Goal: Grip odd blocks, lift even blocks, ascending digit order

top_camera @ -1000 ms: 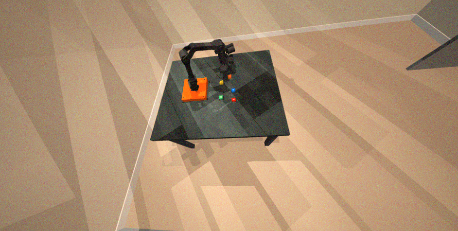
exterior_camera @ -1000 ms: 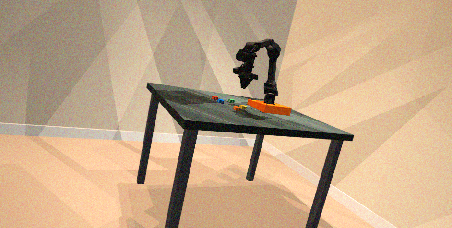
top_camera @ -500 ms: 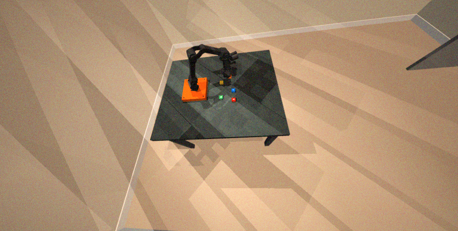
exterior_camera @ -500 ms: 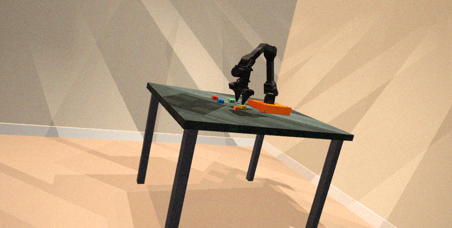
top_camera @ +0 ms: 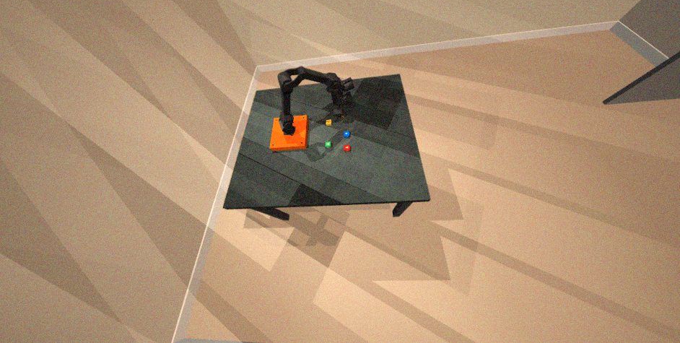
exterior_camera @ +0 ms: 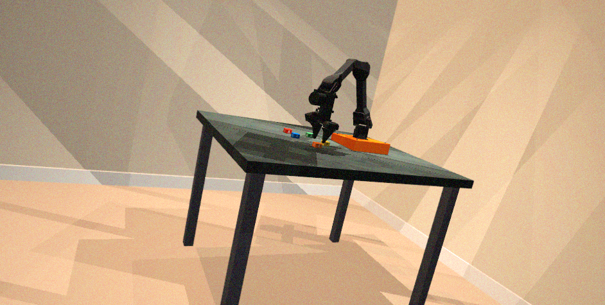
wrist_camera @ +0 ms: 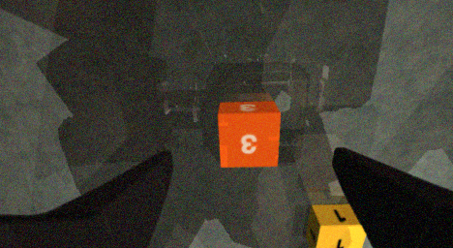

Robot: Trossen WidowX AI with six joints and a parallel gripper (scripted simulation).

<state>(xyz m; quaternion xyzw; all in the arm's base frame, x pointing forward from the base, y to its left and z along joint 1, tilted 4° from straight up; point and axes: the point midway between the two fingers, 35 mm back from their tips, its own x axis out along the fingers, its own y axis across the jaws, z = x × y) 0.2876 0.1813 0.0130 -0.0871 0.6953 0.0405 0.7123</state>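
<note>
My gripper tip is now 20 mm above the orange block. Round my gripper tip: yellow block: 70 mm to the right, 60 mm behind, 20 mm below; then blue block: 150 mm to the right, 70 mm ahead, 20 mm below; then green block: 240 mm to the right, 30 mm behind, 20 mm below.
</note>
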